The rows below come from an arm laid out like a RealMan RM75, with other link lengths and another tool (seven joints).
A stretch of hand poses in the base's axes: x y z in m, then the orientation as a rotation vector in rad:
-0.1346, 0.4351, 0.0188, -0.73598, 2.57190, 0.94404
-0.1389, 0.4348, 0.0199, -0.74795, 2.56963, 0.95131
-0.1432, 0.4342, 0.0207, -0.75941, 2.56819, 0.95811
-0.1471, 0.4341, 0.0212, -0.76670, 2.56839, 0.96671
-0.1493, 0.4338, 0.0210, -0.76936, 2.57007, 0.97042
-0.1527, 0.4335, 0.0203, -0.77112, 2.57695, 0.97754
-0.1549, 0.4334, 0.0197, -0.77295, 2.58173, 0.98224
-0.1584, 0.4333, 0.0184, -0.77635, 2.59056, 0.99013
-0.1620, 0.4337, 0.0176, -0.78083, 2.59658, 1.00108
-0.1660, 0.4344, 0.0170, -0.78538, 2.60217, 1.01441
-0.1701, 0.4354, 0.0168, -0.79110, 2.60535, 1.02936
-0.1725, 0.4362, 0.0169, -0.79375, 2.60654, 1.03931
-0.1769, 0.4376, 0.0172, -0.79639, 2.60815, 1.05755
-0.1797, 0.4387, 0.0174, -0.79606, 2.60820, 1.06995
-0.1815, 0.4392, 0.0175, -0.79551, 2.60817, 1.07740
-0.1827, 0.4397, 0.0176, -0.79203, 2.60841, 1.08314
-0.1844, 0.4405, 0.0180, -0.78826, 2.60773, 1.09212
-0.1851, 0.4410, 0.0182, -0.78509, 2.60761, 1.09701
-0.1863, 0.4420, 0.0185, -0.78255, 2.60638, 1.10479
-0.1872, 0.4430, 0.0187, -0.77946, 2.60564, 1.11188
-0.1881, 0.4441, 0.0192, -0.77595, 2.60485, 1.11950
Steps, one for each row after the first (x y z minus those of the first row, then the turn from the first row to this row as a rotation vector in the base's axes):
-0.0043, -0.0003, 0.0011, 0.00298, 0.00115, 0.00968
-0.0086, -0.0009, 0.0019, 0.00540, 0.00286, 0.01899
-0.0125, -0.0010, 0.0024, 0.00876, 0.00684, 0.02587
-0.0147, -0.0013, 0.0022, 0.00958, 0.00991, 0.02864
-0.0181, -0.0016, 0.0015, 0.01009, 0.01888, 0.03191
-0.0203, -0.0017, 0.0009, 0.01021, 0.02501, 0.03455
-0.0238, -0.0018, -0.0004, 0.00998, 0.03596, 0.03929
-0.0274, -0.0014, -0.0012, 0.01241, 0.04596, 0.04515
-0.0314, -0.0007, -0.0018, 0.01624, 0.05671, 0.05151
-0.0355, 0.0003, -0.0020, 0.02175, 0.06623, 0.05881
-0.0379, 0.0011, -0.0019, 0.02599, 0.07182, 0.06278
-0.0423, 0.0025, -0.0016, 0.03434, 0.08166, 0.06851
-0.0451, 0.0036, -0.0014, 0.04080, 0.08753, 0.07086
-0.0469, 0.0041, -0.0013, 0.04475, 0.09102, 0.07204
-0.0481, 0.0046, -0.0012, 0.04820, 0.09395, 0.07087
-0.0498, 0.0054, -0.0008, 0.05377, 0.09767, 0.07012
-0.0505, 0.0059, -0.0006, 0.05687, 0.09992, 0.06896
-0.0517, 0.0069, -0.0003, 0.06184, 0.10265, 0.06877
-0.0526, 0.0079, -0.0001, 0.06632, 0.10547, 0.06810
-0.0535, 0.0090, 0.0004, 0.07116, 0.10852, 0.06726

